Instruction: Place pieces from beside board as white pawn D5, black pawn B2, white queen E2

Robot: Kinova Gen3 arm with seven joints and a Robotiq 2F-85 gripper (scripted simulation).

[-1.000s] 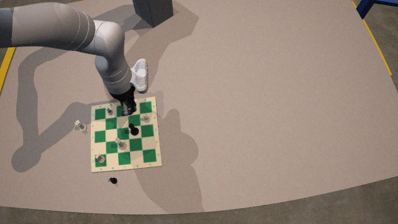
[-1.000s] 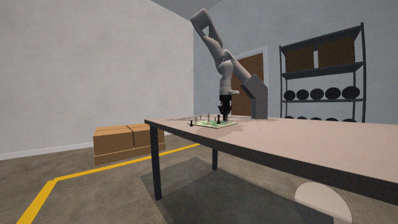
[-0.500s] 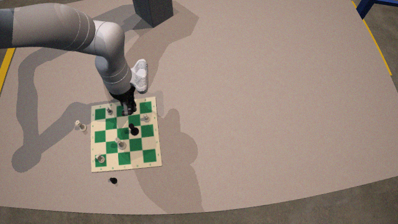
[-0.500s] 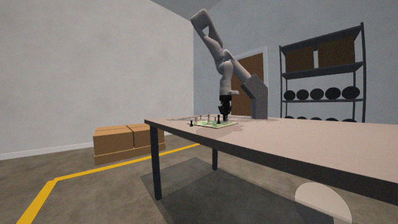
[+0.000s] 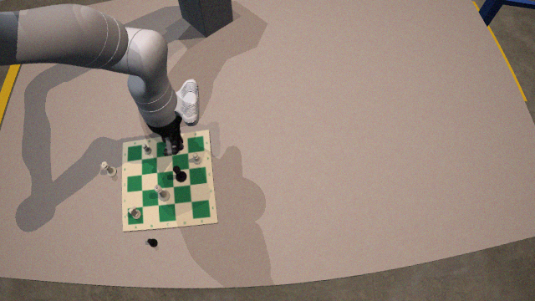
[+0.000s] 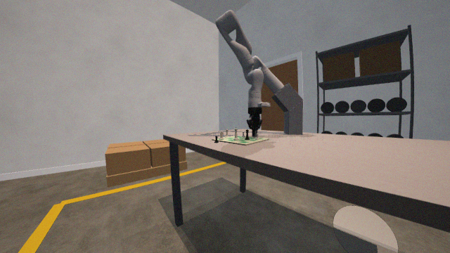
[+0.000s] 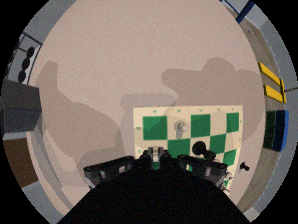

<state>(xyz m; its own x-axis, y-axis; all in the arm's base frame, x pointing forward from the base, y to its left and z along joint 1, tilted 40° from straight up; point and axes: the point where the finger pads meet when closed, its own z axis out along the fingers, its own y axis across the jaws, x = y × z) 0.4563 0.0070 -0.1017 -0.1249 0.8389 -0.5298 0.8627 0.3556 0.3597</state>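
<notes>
Right now the black pawn is 22 cm ahead of my hand, 4 cm to the right of it and 2 cm below it. The rest, counted from my hand: tall black piece 7 cm ahead, 1 cm to the left; cream chessboard 8 cm ahead, 3 cm to the right, 3 cm below.
</notes>
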